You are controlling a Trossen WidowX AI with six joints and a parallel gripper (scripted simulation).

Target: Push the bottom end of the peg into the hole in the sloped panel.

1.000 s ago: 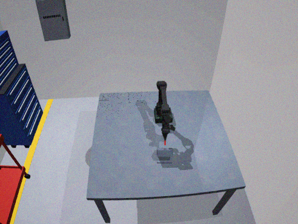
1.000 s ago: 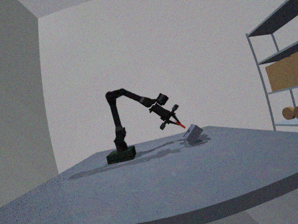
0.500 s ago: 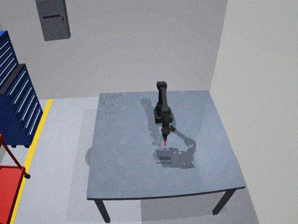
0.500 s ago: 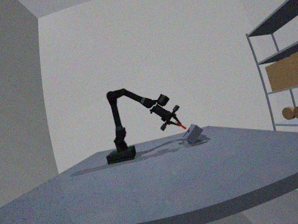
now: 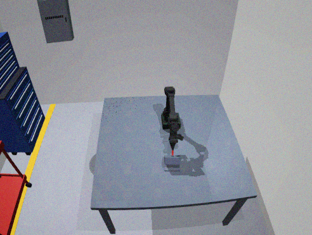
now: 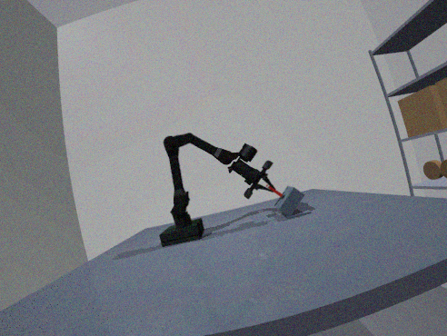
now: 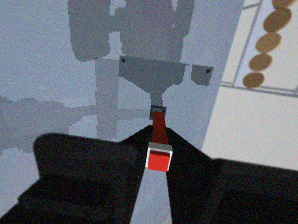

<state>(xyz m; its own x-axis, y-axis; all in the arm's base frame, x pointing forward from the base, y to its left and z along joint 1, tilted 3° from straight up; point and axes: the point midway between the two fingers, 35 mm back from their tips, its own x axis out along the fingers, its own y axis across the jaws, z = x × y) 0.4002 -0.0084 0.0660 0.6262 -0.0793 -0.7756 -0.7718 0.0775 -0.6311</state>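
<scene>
Right now the red peg is 1 cm behind my gripper tip and 1 cm above it. From my gripper tip the other things lie so: panel: 5 cm ahead, 1 cm to the right, 6 cm below.
</scene>
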